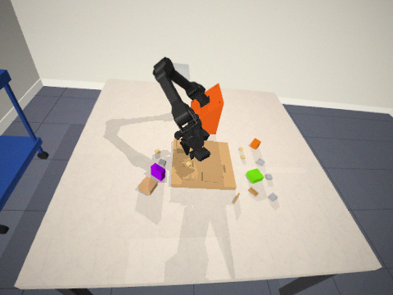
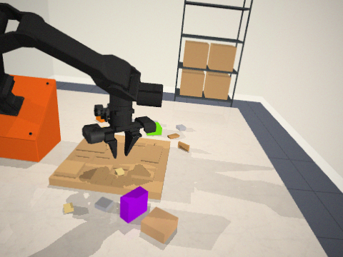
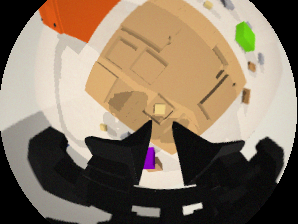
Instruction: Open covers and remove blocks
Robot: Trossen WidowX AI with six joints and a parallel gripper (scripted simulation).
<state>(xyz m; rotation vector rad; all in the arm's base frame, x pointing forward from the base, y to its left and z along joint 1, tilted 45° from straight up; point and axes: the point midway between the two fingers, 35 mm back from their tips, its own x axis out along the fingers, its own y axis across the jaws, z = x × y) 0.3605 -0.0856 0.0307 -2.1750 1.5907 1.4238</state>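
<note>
Now: gripper tip 5 cm to the right of the tan puzzle board, 5 cm above it and 3 cm past it. The rest, counted from my gripper tip: green block 33 cm to the left, 5 cm below, 5 cm ahead; then grey piece 13 cm to the right, 6 cm below, 1 cm behind; then purple block 14 cm to the right, 7 cm ahead, 4 cm below.
</note>
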